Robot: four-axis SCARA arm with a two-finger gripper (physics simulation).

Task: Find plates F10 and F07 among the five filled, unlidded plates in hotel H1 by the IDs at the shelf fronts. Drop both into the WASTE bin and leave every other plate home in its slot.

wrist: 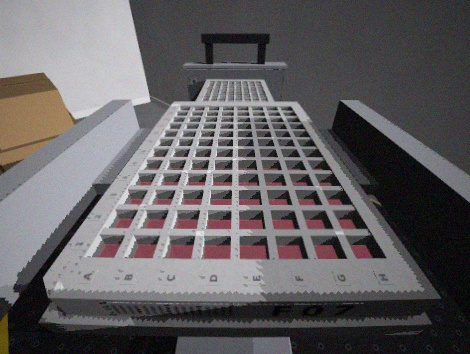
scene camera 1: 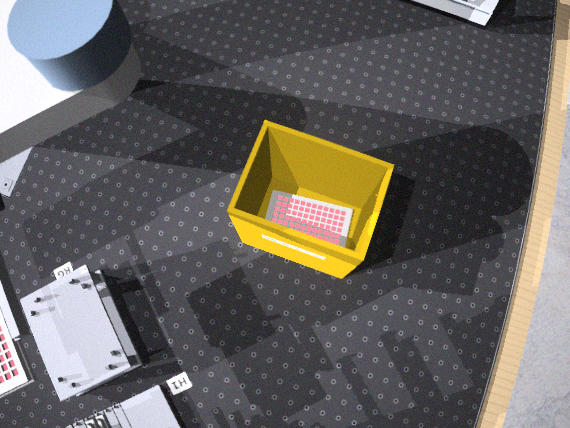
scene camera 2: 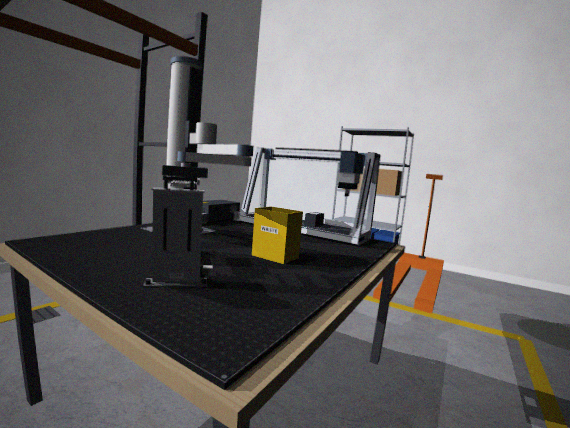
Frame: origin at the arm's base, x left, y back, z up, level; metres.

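Seen in the pictures: gripper, between the fingertips: (wrist: 235, 119) (scene camera 2: 183, 181).
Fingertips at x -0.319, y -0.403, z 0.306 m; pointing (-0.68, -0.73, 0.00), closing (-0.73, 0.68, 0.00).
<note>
A point is followed by its place in that frame.
Plate F07 (wrist: 245, 272) @(x -0.268, y -0.344, z 0.303 m) (scene camera 2: 181, 185) @(x -0.350, y -0.430, z 0.294 m), unlidded with pink wells, is held level between the two fingers of my gripper (wrist: 235, 119) @(x -0.319, y -0.403, z 0.306 m) (scene camera 2: 182, 183) @(x -0.319, y -0.403, z 0.306 m). In scene camera 2 it hangs just above the top of the dark hotel H1 (scene camera 2: 176, 235) @(x -0.494, y -0.589, z 0.162 m). The hotel's top and H1 label (scene camera 1: 179, 383) @(x -0.318, y -0.547, z 0.013 m) show at the bottom left of scene camera 1. A pink-welled plate (scene camera 1: 312, 214) @(x -0.011, y -0.652, z 0.032 m) lies on the floor of the yellow WASTE bin (scene camera 1: 300, 264) (scene camera 2: 270, 242) @(x -0.085, y -0.655, z 0.086 m); its ID is not visible. Another plate (wrist: 235, 90) @(x -0.431, y -0.524, z 0.278 m) shows behind F07 in the wrist view. The plates inside H1 are hidden.
A grey stand (scene camera 1: 80, 335) @(x -0.299, y -0.397, z 0.073 m) labelled RG is beside H1. Part of a pink-welled plate (scene camera 1: 7, 362) @(x -0.309, y -0.433, z 0.303 m) shows at the left edge. The arm's link (scene camera 1: 75, 107) @(x -0.081, y -0.459, z 0.402 m) is at the upper left. A gantry frame (scene camera 2: 367, 200) @(x 0.527, y -0.853, z 0.254 m) stands behind the bin.
</note>
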